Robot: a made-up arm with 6 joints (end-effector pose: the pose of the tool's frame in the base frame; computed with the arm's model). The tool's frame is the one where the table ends.
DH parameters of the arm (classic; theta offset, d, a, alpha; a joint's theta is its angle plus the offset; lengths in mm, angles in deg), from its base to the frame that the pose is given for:
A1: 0 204 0 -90.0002
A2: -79.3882 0 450.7 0
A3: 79.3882 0 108 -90.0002
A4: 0 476 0 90.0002
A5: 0 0 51 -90.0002
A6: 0 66 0 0
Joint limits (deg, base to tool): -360..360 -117.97..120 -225..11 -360..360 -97..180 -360..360
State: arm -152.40 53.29 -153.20 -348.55 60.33 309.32
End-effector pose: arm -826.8 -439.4 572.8 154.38 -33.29 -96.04
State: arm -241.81 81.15 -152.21 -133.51 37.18 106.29
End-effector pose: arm -479.7 893.9 110.2 74.72 -59.20 -164.85
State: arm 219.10 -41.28 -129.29 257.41 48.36 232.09
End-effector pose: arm 183.2 168.3 1160.3 34.26 34.37 175.38
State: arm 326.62 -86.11 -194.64 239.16 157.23 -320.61
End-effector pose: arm -732.8 408.2 93.1 -94.21 71.80 -146.80
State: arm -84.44 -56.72 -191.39 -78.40 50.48 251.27
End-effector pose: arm -103.3 874.9 627.5 49.85 -53.76 -85.38
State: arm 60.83 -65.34 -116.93 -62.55 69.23 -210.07
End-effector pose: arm -198.9 -435.8 1007.4 -49.47 55.14 -57.46
